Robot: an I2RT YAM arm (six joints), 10 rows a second.
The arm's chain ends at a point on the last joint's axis. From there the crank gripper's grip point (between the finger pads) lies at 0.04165 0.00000 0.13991 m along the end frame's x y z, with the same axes.
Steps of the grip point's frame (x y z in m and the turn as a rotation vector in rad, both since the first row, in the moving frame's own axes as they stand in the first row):
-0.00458 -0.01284 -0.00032 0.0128 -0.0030 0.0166
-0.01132 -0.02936 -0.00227 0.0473 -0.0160 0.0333
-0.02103 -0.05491 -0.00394 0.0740 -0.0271 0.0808
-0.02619 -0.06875 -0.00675 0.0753 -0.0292 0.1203
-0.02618 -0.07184 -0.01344 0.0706 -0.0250 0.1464
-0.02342 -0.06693 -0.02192 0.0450 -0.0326 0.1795
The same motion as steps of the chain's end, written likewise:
-0.00417 -0.01174 -0.00044 0.0128 -0.0030 0.0166
-0.00916 -0.02408 -0.00279 0.0473 -0.0160 0.0333
-0.01751 -0.04774 -0.00476 0.0740 -0.0271 0.0808
-0.02243 -0.06295 -0.00769 0.0753 -0.0292 0.1203
-0.02296 -0.06778 -0.01430 0.0706 -0.0250 0.1464
-0.01876 -0.06766 -0.02322 0.0450 -0.0326 0.1795

